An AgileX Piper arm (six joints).
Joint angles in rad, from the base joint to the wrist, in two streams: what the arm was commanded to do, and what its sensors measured. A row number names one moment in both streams.
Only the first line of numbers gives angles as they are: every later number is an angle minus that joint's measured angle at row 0.
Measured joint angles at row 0: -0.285, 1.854, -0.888, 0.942, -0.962, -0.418
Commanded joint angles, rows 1 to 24: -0.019, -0.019, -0.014, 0.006, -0.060, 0.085; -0.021, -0.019, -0.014, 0.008, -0.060, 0.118; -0.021, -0.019, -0.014, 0.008, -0.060, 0.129; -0.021, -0.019, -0.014, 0.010, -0.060, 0.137; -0.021, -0.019, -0.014, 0.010, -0.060, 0.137; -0.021, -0.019, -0.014, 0.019, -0.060, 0.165; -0.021, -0.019, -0.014, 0.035, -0.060, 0.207; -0.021, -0.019, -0.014, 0.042, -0.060, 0.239; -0.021, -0.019, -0.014, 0.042, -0.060, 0.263; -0.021, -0.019, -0.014, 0.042, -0.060, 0.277; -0.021, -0.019, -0.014, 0.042, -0.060, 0.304; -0.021, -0.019, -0.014, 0.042, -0.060, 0.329; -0.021, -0.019, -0.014, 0.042, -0.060, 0.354; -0.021, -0.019, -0.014, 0.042, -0.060, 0.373; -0.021, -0.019, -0.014, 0.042, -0.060, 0.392; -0.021, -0.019, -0.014, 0.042, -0.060, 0.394; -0.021, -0.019, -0.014, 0.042, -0.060, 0.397; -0.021, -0.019, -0.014, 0.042, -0.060, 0.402; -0.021, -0.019, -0.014, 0.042, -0.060, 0.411; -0.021, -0.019, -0.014, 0.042, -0.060, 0.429; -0.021, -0.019, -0.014, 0.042, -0.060, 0.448; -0.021, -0.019, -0.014, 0.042, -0.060, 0.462; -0.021, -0.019, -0.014, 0.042, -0.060, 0.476; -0.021, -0.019, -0.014, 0.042, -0.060, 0.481
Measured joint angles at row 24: -0.018, 0.000, 0.000, 0.076, 0.003, 0.429
